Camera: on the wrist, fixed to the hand. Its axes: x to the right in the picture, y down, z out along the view.
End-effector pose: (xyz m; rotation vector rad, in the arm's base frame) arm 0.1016 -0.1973 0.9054 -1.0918 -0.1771 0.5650
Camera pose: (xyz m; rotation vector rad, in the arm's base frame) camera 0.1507 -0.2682 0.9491 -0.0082 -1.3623 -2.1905
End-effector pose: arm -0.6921 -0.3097 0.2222 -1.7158 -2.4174 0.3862
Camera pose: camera -0.7482 -0.3285 0.2986 2.2341 -1.8092 -0.3964
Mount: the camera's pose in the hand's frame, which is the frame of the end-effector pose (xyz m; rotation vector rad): -0.0009 -0.0791 -0.0556 -0.1903 0.0865 -3.0278
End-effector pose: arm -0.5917 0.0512 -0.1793 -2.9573 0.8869 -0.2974
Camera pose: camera -0.5604 0.1187 -0.1176 0.9533 2.6475 0.0976
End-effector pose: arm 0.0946 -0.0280 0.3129 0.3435 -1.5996 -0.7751
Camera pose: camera 0.1316 -0.1009 0.2612 -1.8056 -0.4044 1.8089
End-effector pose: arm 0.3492 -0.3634 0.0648 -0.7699 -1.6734 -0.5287
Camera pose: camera 0.3291 -0.4565 0.0815 -1.8634 0.9392 1.7913
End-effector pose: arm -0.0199 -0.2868 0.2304 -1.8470 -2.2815 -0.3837
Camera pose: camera -0.0982 -0.3203 0.2762 -2.1067 1.8748 0.4700
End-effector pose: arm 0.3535 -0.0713 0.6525 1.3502 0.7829 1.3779
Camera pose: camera 0.3165 -0.0393 0.5691 -0.7844 1.2716 -1.0037
